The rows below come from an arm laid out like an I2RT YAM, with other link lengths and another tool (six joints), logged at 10 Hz.
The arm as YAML. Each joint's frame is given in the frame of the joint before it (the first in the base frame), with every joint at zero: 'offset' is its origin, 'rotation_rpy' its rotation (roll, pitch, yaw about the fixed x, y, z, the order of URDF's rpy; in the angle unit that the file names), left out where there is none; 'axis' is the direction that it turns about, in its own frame. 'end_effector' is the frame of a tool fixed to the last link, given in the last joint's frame.
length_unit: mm
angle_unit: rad
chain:
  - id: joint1
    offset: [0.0, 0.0, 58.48]
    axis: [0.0, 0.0, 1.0]
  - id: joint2
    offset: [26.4, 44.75, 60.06]
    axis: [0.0, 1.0, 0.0]
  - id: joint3
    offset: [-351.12, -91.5, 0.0]
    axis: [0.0, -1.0, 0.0]
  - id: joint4
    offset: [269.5, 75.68, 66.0]
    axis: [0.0, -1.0, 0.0]
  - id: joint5
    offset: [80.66, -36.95, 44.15]
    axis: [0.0, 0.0, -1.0]
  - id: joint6
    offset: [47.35, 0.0, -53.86]
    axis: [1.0, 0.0, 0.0]
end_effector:
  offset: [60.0, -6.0, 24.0]
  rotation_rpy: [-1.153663, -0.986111, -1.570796]
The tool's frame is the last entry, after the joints.
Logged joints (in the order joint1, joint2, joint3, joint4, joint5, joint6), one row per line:
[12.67 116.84 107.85 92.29 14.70 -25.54]
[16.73 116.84 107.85 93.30 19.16 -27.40]
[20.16 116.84 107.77 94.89 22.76 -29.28]
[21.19 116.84 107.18 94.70 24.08 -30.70]
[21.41 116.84 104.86 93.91 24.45 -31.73]
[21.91 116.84 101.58 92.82 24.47 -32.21]
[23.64 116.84 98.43 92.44 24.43 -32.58]
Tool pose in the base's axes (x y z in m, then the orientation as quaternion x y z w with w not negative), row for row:
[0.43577 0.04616 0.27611 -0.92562 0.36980 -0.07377 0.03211]
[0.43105 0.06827 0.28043 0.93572 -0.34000 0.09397 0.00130]
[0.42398 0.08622 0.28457 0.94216 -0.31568 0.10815 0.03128]
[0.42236 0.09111 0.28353 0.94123 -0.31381 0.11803 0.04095]
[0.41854 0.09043 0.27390 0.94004 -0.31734 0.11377 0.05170]
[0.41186 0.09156 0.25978 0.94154 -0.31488 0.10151 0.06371]
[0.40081 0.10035 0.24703 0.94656 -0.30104 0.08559 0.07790]
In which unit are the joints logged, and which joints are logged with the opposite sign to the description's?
The joints are logged in degrees. Opposite sign: joint4, joint6.
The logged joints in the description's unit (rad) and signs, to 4 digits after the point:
[0.2211 2.0392 1.8823 -1.6108 0.2566 0.4458]
[0.2920 2.0392 1.8823 -1.6284 0.3344 0.4782]
[0.3519 2.0392 1.8809 -1.6561 0.3972 0.5110]
[0.3698 2.0392 1.8706 -1.6528 0.4203 0.5358]
[0.3737 2.0392 1.8302 -1.6390 0.4267 0.5538]
[0.3824 2.0392 1.7729 -1.6200 0.4271 0.5622]
[0.4126 2.0392 1.7179 -1.6134 0.4264 0.5686]

